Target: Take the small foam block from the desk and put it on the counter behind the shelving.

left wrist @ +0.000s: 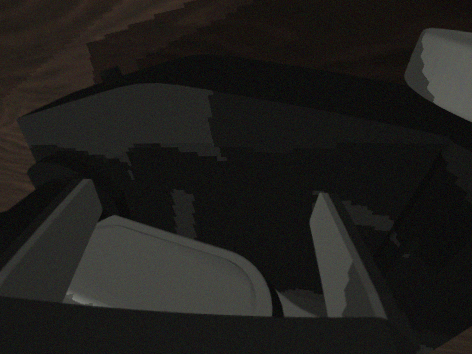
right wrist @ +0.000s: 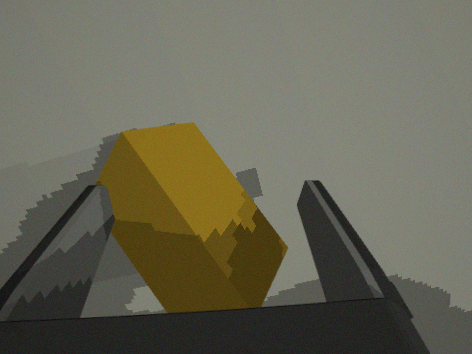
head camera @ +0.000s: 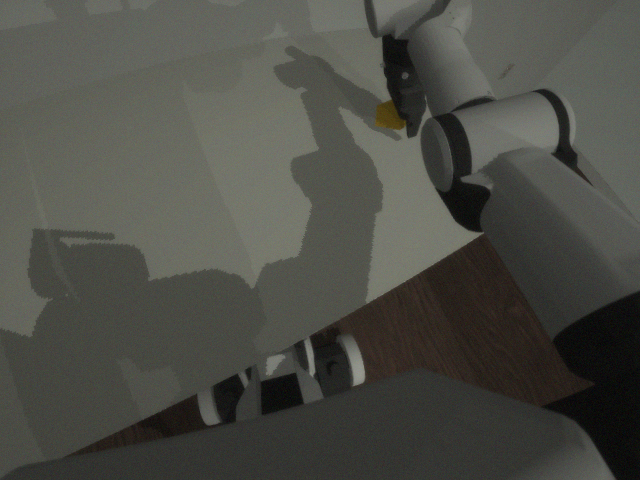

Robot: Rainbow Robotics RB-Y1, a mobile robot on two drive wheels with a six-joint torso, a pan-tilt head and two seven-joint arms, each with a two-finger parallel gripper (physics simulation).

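Frame: origin at the robot's base, x ahead, y up, z right, level; metres.
Seen in the pictures: left gripper, between the fingertips: (left wrist: 205, 201); right gripper, between the fingertips: (right wrist: 209, 195) (head camera: 404, 117).
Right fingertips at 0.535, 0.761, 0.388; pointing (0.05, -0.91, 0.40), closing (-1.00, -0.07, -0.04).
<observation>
A point is followed by its place in that frame, as x, y, z.
The small foam block (head camera: 388, 114) {0.527, 0.779, 0.336} (right wrist: 175, 195) {0.545, 0.785, 0.398} is yellow and is at the pale desk (head camera: 413, 232) {0.268, 0.720, 0.315}, near its upper right in the head view. My right gripper (head camera: 407, 122) {0.535, 0.761, 0.388} (right wrist: 209, 195) {0.535, 0.761, 0.388} is open at the block. In the right wrist view the block lies diagonally across the space between the fingers, closer to the picture's left finger, whose tip overlaps its edge. A gap separates it from the picture's right finger. Whether the left-hand finger touches it I cannot tell. My left gripper (left wrist: 205, 201) {-0.221, 0.297, -0.225} is open and empty. The counter and the shelving cannot be made out.
The desk's front edge runs diagonally above a dark wood floor (head camera: 454, 289) {0.148, 0.000, 0.920} (left wrist: 30, 50) {-0.713, 0.000, -0.187}. My base with its white-rimmed wheels (head camera: 353, 360) shows at the bottom of the head view. Dark base parts (left wrist: 150, 110) {-0.333, 0.169, -0.196} lie beyond the left fingers. Arm shadows fall across the desk.
</observation>
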